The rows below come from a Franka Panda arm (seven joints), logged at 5 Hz.
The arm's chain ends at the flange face. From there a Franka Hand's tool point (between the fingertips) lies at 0.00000 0.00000 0.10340 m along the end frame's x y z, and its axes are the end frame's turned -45 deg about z.
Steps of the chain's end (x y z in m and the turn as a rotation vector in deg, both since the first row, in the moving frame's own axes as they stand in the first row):
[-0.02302, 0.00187, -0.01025, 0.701, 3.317, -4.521]
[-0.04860, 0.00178, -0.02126, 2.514, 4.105, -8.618]
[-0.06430, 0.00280, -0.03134, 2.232, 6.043, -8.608]
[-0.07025, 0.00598, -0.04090, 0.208, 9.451, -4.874]
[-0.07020, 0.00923, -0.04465, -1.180, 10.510, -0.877]
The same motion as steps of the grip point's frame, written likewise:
[-0.01235, -0.01182, -0.01043, -1.850, 2.841, -4.521]
[-0.02707, -0.03172, -0.02162, -1.125, 4.680, -8.618]
[-0.03658, -0.03944, -0.03199, -2.695, 5.851, -8.608]
[-0.04115, -0.03424, -0.04230, -6.536, 6.830, -4.874]
[-0.04421, -0.02837, -0.04641, -8.266, 6.597, -0.877]

